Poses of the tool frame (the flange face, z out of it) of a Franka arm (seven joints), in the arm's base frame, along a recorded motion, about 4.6 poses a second.
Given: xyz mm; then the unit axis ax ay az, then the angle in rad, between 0 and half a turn.
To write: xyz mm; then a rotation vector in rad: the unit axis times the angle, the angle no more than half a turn. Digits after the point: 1 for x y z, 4 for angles.
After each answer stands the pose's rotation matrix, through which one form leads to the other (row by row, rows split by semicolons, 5 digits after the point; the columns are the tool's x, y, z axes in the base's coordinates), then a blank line. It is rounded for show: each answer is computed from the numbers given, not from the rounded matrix.
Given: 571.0, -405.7, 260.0, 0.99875, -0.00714, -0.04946, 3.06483
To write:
571.0, -405.7, 260.0, 3.0610, -0.0219, -0.1516
0.99501 -0.01045 -0.09920; -0.01803 -0.99695 -0.07589; -0.09810 0.07730 -0.99217

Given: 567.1, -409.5, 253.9, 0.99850, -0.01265, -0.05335, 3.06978
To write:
567.1, -409.5, 253.9, 3.0652, -0.0388, -0.1638
0.99400 -0.02140 -0.10731; -0.02906 -0.99710 -0.07030; -0.10549 0.07299 -0.99174

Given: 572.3, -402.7, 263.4, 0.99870, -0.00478, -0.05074, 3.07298
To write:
572.3, -402.7, 263.4, 3.0690, -0.0147, -0.1559
0.99481 -0.00606 -0.10156; -0.01302 -0.99760 -0.06799; -0.10090 0.06895 -0.99250

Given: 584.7, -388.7, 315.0, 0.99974, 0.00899, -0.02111, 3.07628
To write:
584.7, -388.7, 315.0, 3.0755, 0.0277, -0.0649
0.99895 0.01933 -0.04158; 0.01658 -0.99771 -0.06563; -0.04275 0.06487 -0.99698

